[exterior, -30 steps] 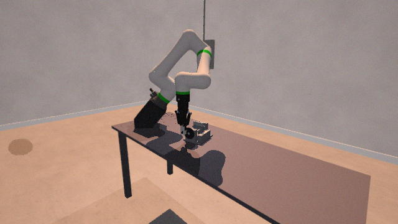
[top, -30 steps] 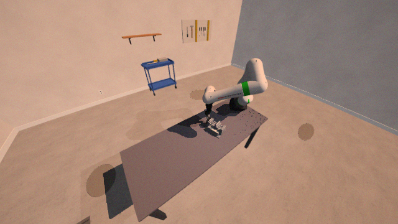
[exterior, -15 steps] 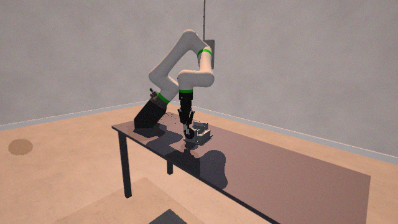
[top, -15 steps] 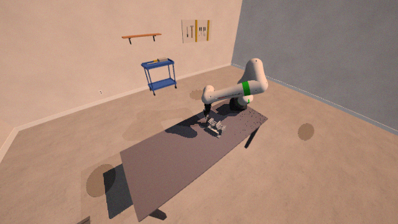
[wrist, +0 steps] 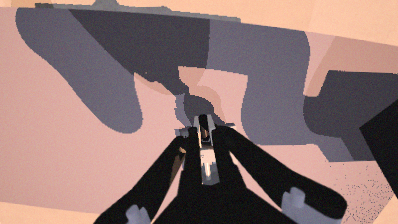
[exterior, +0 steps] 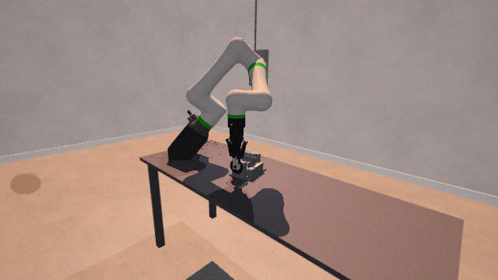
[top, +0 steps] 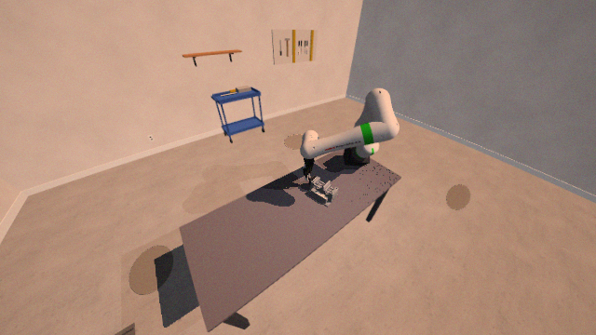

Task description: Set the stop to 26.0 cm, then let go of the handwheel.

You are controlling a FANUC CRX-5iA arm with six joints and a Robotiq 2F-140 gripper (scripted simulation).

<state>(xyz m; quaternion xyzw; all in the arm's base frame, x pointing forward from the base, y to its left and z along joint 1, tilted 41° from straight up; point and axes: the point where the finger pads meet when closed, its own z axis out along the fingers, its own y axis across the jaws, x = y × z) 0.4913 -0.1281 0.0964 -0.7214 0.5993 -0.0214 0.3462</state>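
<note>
Right now the handwheel is 20 mm to the left of my hand, 20 mm below it and 10 mm behind it. Also, from my hand: grey stop fixture: 150 mm to the left, 60 mm behind, 20 mm below.
</note>
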